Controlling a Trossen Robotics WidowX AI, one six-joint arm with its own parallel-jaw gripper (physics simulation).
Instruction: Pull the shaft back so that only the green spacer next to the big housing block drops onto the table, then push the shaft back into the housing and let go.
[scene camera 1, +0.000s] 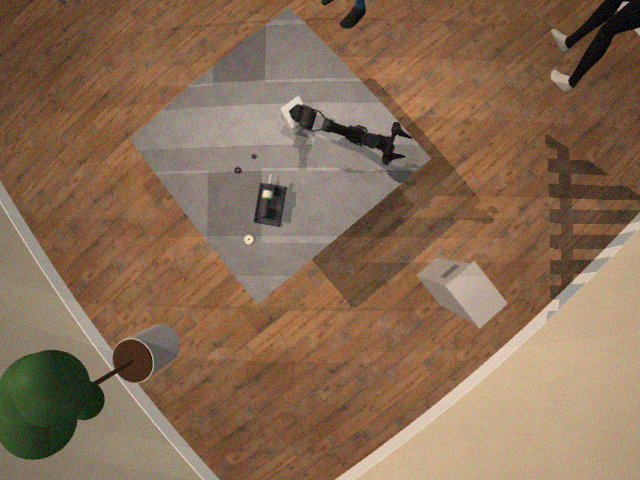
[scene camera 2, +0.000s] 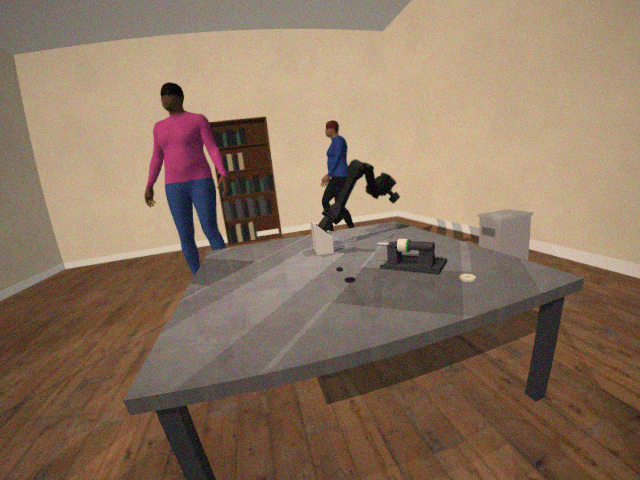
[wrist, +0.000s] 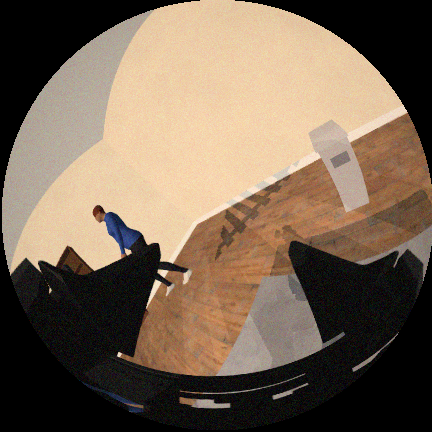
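My gripper (wrist: 226, 249) is open, and it's holding nothing. There's also a dark housing fixture (scene camera 2: 426, 262), and you can see that fixture in scene camera 1 (scene camera 1: 269, 212) too.
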